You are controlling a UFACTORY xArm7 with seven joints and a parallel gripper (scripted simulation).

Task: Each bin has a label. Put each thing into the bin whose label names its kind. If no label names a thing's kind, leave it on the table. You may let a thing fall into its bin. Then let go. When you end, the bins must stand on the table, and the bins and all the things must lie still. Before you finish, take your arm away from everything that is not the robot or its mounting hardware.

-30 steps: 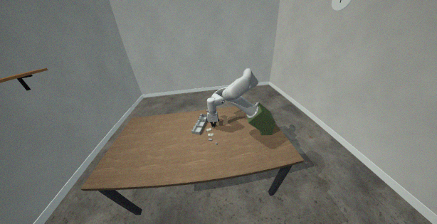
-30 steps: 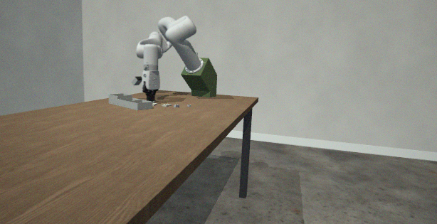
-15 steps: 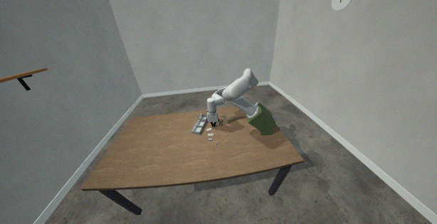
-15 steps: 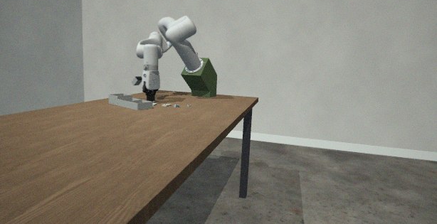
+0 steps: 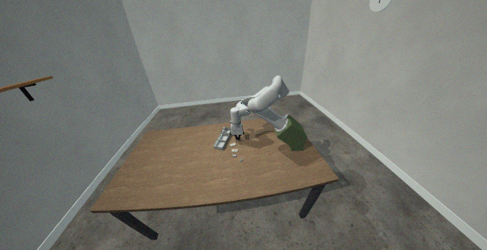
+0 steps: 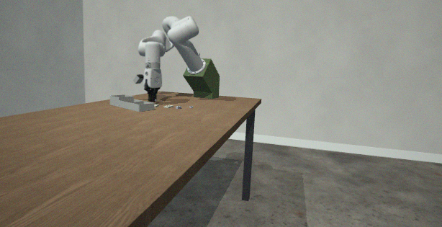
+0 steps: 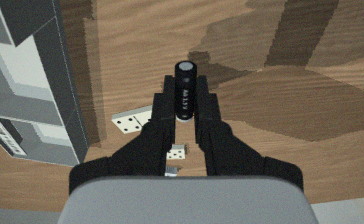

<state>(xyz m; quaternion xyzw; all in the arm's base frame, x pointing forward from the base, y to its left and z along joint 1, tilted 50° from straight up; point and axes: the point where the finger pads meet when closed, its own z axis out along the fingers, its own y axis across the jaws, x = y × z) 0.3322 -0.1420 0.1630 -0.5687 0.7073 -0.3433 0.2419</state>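
Right now my hand is 10 cm to the right of the cream domino, 6 cm short of it and 3 cm above it. Also, from my hand: white ring-shaped part: 22 cm to the left, 5 cm ahead, 3 cm below; then white domino: 6 cm ahead, 3 cm to the left, 3 cm below; then black cylindrical battery: 2 cm below.
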